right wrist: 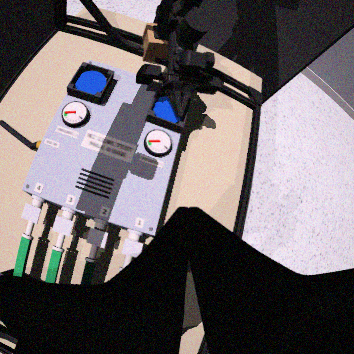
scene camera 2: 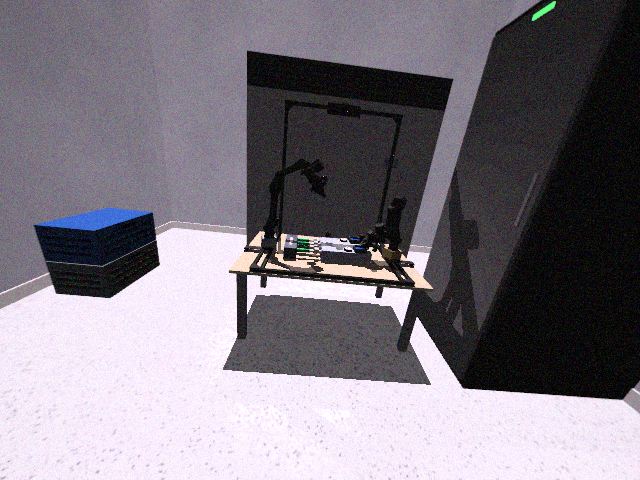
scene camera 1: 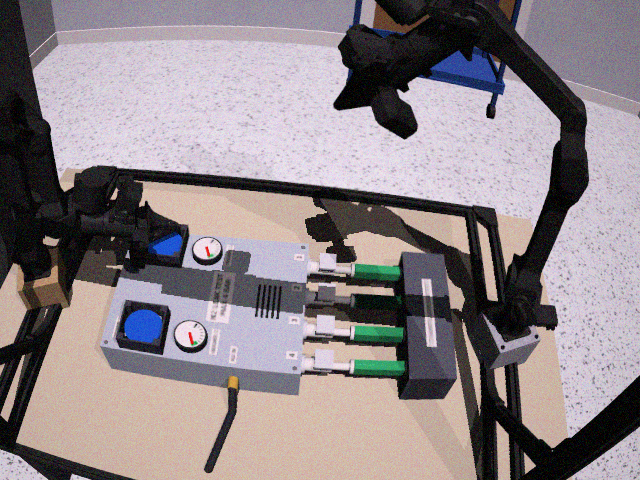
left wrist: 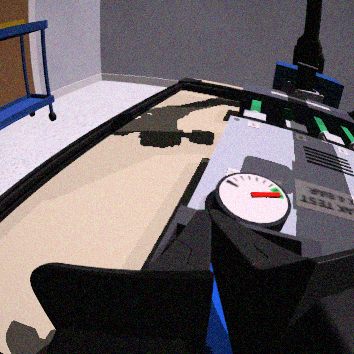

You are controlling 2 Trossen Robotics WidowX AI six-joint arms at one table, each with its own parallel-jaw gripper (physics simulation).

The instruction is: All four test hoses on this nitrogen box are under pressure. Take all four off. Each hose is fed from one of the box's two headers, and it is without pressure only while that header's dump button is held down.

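Frame: origin at the left arm's base, x ahead, y right, z down, level; millimetres.
Where they show: left gripper, fingertip midpoint: [right wrist: 179, 116] [scene camera 2: 357, 246] [scene camera 1: 178, 226] [left wrist: 206, 218]; right gripper, fingertip midpoint: [right wrist: 186, 216] [scene camera 2: 325, 197] [scene camera 1: 335, 107]; left arm's base at its link origin: [right wrist: 163, 32] [scene camera 2: 393, 249] [scene camera 1: 37, 267]; right arm's base at its link origin: [scene camera 2: 269, 236] [scene camera 1: 511, 324] [left wrist: 302, 87].
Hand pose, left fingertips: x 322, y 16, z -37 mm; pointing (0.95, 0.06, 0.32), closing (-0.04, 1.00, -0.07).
Observation:
Things, the pixels of their top centre, and the offset from my left fingertips. "spot": a spot on its surface instead.
- grey nitrogen box at a spot on its surface: [scene camera 1: 270, 267] spot: dy +109, dx +148, dz +41 mm
- dark block at a spot on its surface: [scene camera 1: 428, 324] spot: dy +312, dx +366, dz +41 mm
- far blue dump button at its top centre: [left wrist: 231, 305] [scene camera 1: 164, 243] [right wrist: 168, 108] dy +12, dx -33, dz +25 mm
- gauge at a spot on its surface: [left wrist: 253, 200] [scene camera 1: 203, 248] spot: dy +43, dx +39, dz +26 mm
- black cable with a yellow fitting, surface spot: [scene camera 1: 232, 383] spot: dy +304, dx +18, dz +72 mm
The grey nitrogen box [scene camera 1: 270, 267] [right wrist: 116, 197] [scene camera 2: 339, 248] lies on the table. Four green hoses [scene camera 1: 377, 272] [scene camera 1: 379, 368] [right wrist: 22, 251] run from its ports to a dark block [scene camera 1: 428, 324]. My left gripper [scene camera 1: 150, 242] [right wrist: 179, 116] [left wrist: 206, 218] [scene camera 2: 366, 238] is shut, with its tips down on the far blue dump button [scene camera 1: 168, 245] [right wrist: 163, 110]. The gauge [scene camera 1: 208, 250] [left wrist: 253, 200] beside it has its red needle at the green mark. The near blue button [scene camera 1: 143, 326] [right wrist: 91, 81] is untouched. My right gripper [scene camera 1: 341, 102] [right wrist: 186, 216] [scene camera 2: 318, 183] is shut and empty, high above the hose end.
A black frame rail [scene camera 1: 385, 202] runs round the table. A black cable with a yellow fitting [scene camera 1: 232, 383] leaves the box's near side. The right arm's base [scene camera 1: 509, 348] stands beside the dark block. A blue cart [scene camera 1: 461, 71] [left wrist: 24, 105] stands on the floor behind.

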